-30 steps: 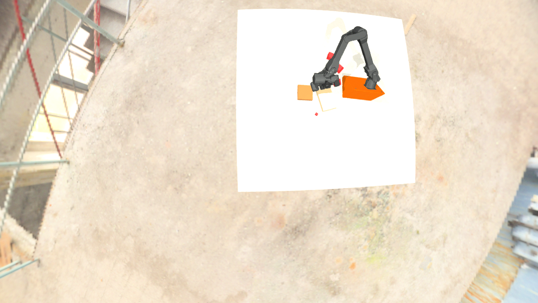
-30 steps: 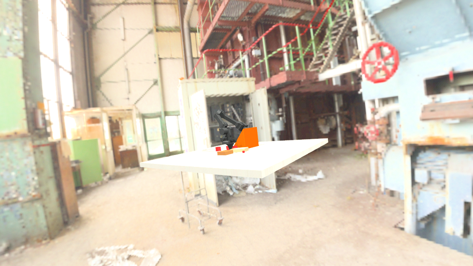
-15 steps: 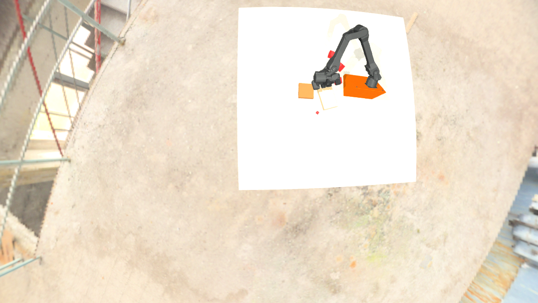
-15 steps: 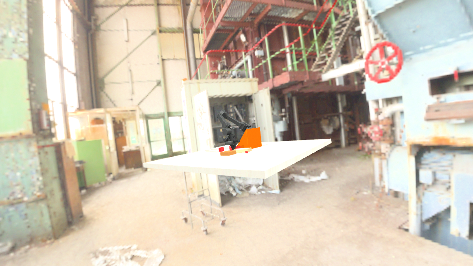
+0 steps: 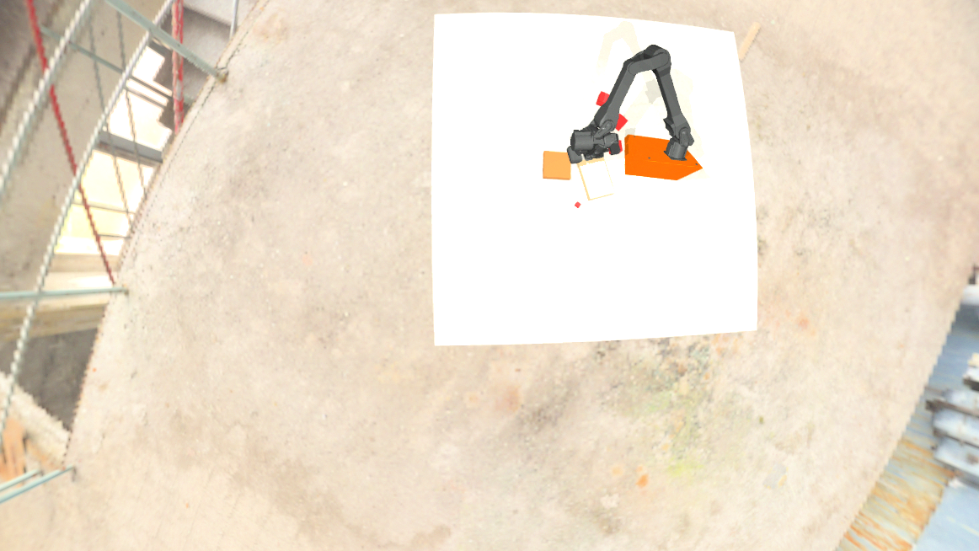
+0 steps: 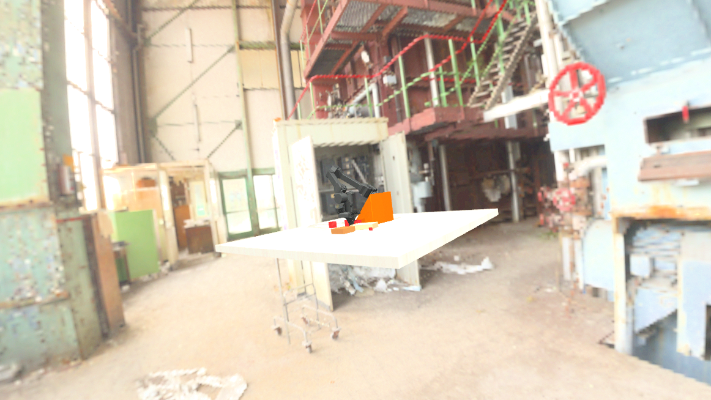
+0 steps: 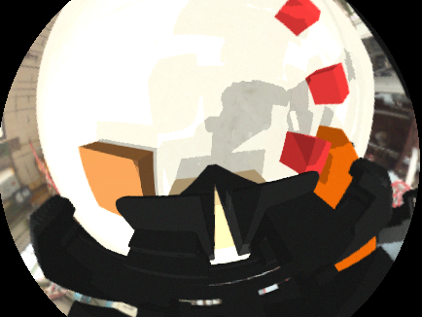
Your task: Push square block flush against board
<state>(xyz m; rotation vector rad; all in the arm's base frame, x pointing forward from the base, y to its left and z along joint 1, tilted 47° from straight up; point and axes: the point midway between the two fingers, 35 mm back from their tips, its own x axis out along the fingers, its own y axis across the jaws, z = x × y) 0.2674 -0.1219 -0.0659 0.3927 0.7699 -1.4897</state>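
Now: the board 8 cm to the left of my gripper tip and 2 cm behind it. Round my gripper tip: square block (12 cm ahead, 3 cm to the left, 1 cm above); tiny red piece (18 cm to the left, 5 cm ahead).
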